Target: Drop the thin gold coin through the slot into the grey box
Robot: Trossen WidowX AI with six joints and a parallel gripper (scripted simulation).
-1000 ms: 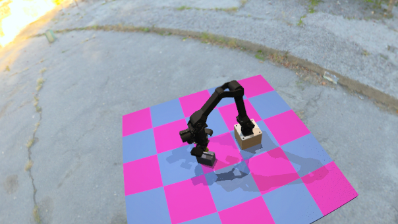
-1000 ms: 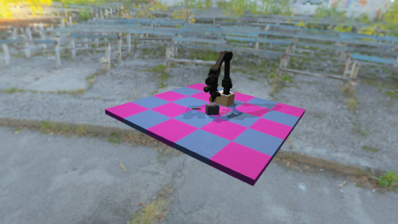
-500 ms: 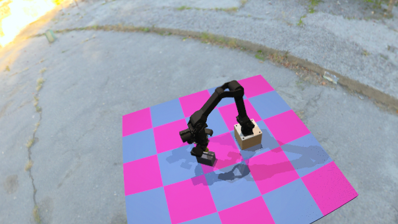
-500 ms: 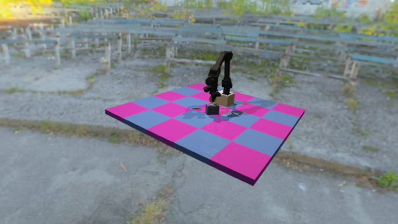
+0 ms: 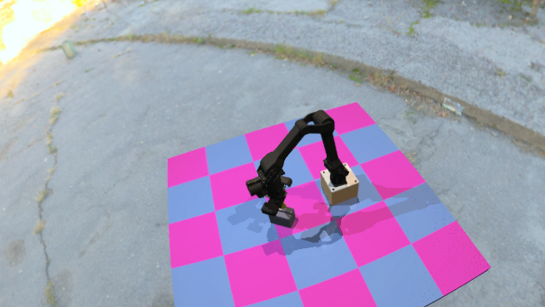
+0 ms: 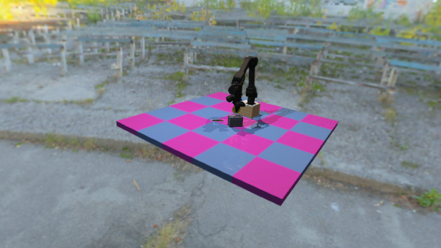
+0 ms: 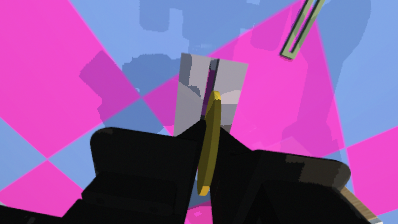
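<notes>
Right now the gold coin is 20 mm above my gripper tip.
</notes>
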